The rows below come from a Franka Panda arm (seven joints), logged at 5 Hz.
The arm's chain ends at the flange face. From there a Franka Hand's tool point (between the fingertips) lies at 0.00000 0.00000 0.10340 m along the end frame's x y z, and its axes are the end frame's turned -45 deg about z.
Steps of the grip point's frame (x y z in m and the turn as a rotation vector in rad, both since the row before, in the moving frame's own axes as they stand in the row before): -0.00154 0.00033 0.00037 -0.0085 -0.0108 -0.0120; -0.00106 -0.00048 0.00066 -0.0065 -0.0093 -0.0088; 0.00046 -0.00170 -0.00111 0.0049 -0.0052 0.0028; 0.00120 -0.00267 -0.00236 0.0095 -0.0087 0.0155; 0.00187 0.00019 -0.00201 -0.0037 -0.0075 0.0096; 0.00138 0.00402 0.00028 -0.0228 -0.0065 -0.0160; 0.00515 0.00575 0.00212 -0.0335 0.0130 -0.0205
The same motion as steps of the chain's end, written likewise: -0.00070 -0.00009 0.00038 -0.0136 -0.0016 -0.0120; -0.00089 -0.00075 0.00067 -0.0112 -0.0020 -0.0088; -0.00014 -0.00155 -0.00111 -0.0002 -0.0071 0.0028; 0.00029 -0.00267 -0.00235 0.0006 -0.0129 0.0155; 0.00174 -0.00201 -0.00201 -0.0079 -0.0027 0.0096; 0.00261 -0.00027 0.00031 -0.0207 0.0115 -0.0160; 0.00429 -0.00104 0.00219 -0.0145 0.0329 -0.0205
